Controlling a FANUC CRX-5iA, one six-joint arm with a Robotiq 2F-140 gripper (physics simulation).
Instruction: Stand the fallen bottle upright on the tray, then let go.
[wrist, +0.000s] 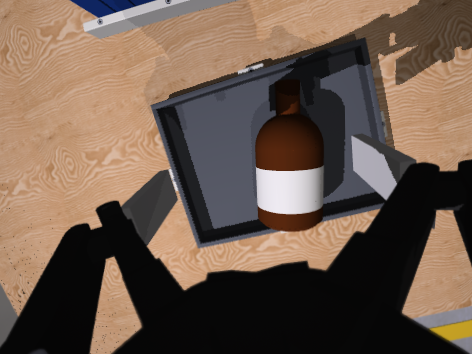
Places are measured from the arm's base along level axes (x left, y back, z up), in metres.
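Where they show: gripper, fingertip midpoint: (258, 169).
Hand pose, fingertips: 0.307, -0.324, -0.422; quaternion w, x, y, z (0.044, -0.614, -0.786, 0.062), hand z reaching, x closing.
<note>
After its pixels a point has its place, as x, y, z.
The brown bottle (290, 145) @[0.292, -0.297, -0.475] with a white label lies on its side in the dark grey tray (215, 155) @[0.316, -0.383, -0.548] in the wrist view. Its neck points to the top of the view, and its base end overlaps the tray's lower wall. My gripper (258, 169) @[0.307, -0.324, -0.422] is open and empty, above the tray. One finger is to the left of the bottle, past the tray's left wall, and the other is to its right, over the tray's right part. Neither finger appears to touch the bottle. How high the fingers are above it is hard to tell.
Part of a blue crate (112, 6) @[0.151, -0.499, -0.514] with a pale strip (135, 19) @[0.158, -0.480, -0.531] along its edge shows at the top left. The tray stands on a wooden surface (65, 125) @[0.286, -0.603, -0.553]. A grey and yellow edge (455, 334) shows at the lower right.
</note>
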